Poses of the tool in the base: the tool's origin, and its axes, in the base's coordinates. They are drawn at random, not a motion.
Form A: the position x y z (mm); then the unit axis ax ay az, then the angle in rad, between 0 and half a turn.
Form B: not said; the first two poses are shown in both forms.
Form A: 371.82, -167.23, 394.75, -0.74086, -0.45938, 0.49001, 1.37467
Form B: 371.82, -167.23, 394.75, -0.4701, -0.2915, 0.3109, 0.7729
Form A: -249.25, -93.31, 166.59, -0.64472, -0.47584, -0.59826, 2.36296
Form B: -249.25, -93.31, 166.59, -0.5965, -0.4402, -0.5535, 0.3796
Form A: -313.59, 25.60, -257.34, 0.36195, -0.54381, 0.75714, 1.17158
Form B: -313.59, 25.60, -257.34, 0.2001, -0.3006, 0.4186, 0.8333
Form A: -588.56, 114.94, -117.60, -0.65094, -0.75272, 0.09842, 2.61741
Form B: -588.56, 114.94, -117.60, -0.6287, -0.7270, 0.0951, 0.2591
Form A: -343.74, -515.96, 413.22, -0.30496, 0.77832, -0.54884, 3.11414
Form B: -343.74, -515.96, 413.22, -0.3049, 0.7782, -0.5488, 0.0137
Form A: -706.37, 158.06, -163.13, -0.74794, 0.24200, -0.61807, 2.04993
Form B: -706.37, 158.06, -163.13, -0.6393, 0.2068, -0.5283, 0.5191
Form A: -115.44, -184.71, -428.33, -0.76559, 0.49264, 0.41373, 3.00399
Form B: -115.44, -184.71, -428.33, -0.7638, 0.4915, 0.4128, 0.0687
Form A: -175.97, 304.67, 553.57, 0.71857, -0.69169, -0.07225, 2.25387
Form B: -175.97, 304.67, 553.57, 0.6489, -0.6247, -0.0652, 0.4294
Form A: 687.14, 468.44, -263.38, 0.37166, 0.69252, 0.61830, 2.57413
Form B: 687.14, 468.44, -263.38, 0.3568, 0.6648, 0.5936, 0.2799
